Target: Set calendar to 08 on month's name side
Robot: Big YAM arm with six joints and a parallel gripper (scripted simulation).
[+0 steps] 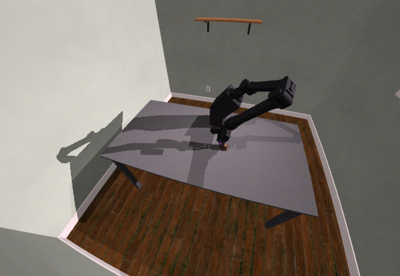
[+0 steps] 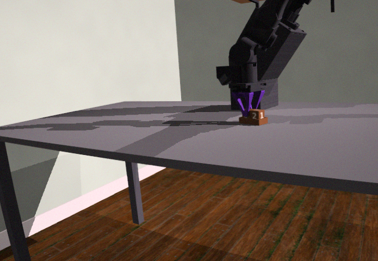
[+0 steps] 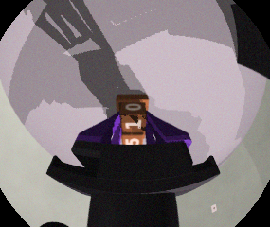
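Now: hand right at the brown digit cube. The rest, counted from my hand: brown calendar tray (20 mm to the left, 20 mm below, 10 mm ahead).
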